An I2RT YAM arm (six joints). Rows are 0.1 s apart.
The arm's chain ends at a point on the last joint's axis. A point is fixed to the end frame.
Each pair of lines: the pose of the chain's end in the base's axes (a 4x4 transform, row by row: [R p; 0 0 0 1], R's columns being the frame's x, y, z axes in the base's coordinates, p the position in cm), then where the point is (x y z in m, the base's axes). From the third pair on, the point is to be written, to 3 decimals.
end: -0.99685 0.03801 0.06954 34.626; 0.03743 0.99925 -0.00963 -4.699; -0.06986 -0.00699 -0.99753 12.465; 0 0 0 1
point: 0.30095 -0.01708 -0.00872
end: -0.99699 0.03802 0.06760 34.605; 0.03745 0.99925 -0.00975 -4.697; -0.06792 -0.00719 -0.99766 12.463; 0 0 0 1
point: 0.30048 -0.01707 -0.00865
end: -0.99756 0.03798 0.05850 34.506; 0.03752 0.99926 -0.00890 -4.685; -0.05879 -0.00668 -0.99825 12.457; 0 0 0 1
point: 0.298 -0.017 -0.008
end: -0.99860 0.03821 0.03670 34.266; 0.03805 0.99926 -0.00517 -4.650; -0.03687 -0.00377 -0.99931 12.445; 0 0 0 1
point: 0.293 -0.016 -0.007
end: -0.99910 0.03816 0.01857 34.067; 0.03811 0.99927 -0.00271 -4.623; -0.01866 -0.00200 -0.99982 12.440; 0 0 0 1
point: 0.289 -0.015 -0.006
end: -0.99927 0.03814 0.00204 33.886; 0.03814 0.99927 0.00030 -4.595; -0.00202 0.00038 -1.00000 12.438; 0 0 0 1
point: 0.285 -0.015 -0.005
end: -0.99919 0.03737 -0.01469 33.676; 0.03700 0.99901 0.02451 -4.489; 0.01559 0.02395 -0.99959 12.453; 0 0 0 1
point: 0.280 -0.011 -0.003
